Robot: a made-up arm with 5 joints. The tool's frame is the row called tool.
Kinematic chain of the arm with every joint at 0, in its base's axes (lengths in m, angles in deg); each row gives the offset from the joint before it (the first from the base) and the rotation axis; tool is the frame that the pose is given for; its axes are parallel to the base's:
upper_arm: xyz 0 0 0.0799 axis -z
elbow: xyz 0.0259 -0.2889 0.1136 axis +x
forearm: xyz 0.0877 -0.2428 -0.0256 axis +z
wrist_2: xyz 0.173 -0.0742 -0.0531 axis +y
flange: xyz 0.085 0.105 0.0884 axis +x
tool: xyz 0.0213 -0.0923 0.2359
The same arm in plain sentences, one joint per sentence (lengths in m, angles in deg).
The arm has five revolute joints in a row. What follows holds with every joint at zero, and every direction is one of the base frame's. The first joint sits 0.0799 m along +z from the base frame's origin and turns about -z. The second joint sits 0.0259 m along +x and 0.2889 m along -y and 0.1136 m along +z from the first joint and turns about +x. The third joint sits 0.0877 m along +x and 0.2428 m along -y and 0.0256 m along -z from the second joint and turns about +z. The fourth joint sits 0.1730 m along +x and 0.0742 m along -y and 0.0531 m along -z from the third joint and turns about +y. The fifth joint sits 0.0850 m along +x and 0.1050 m along +y and 0.0884 m along +z from the fourth joint and turns about +x. The tool frame, which is the frame that the pose is given for, sits 0.0213 m along +x and 0.0923 m along -y and 0.2359 m along +z from the fifth joint; its axes are parallel to the base frame's.
